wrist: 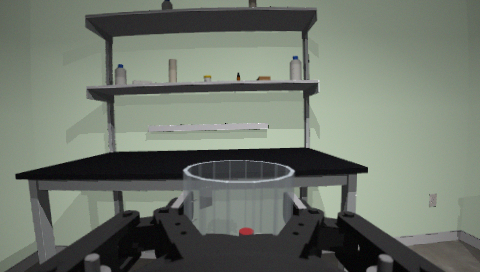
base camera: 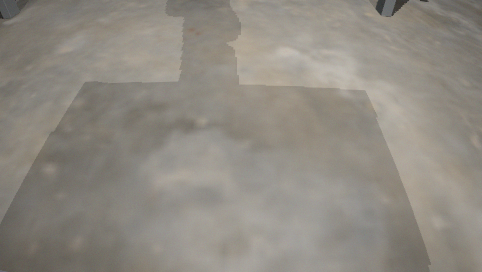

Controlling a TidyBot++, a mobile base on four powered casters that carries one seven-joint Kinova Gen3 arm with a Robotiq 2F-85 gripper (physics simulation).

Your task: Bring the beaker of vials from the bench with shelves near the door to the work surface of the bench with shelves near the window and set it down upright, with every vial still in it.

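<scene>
In the wrist view the clear beaker stands upright between the two fingers of my gripper, which is shut on it. A red vial cap shows low inside the beaker; the gripper body hides the beaker's bottom, and I cannot tell how many vials are in it. Beyond the beaker, some way off, stands a bench with shelves, its black work surface lower than the shelves and behind the beaker's rim. Whether this is the bench near the door or near the window I cannot tell.
The bench's middle shelf carries bottles, a tan cylinder and small items. An upper shelf is above it. In the base view, two grey legs show at the top corners, with concrete floor between.
</scene>
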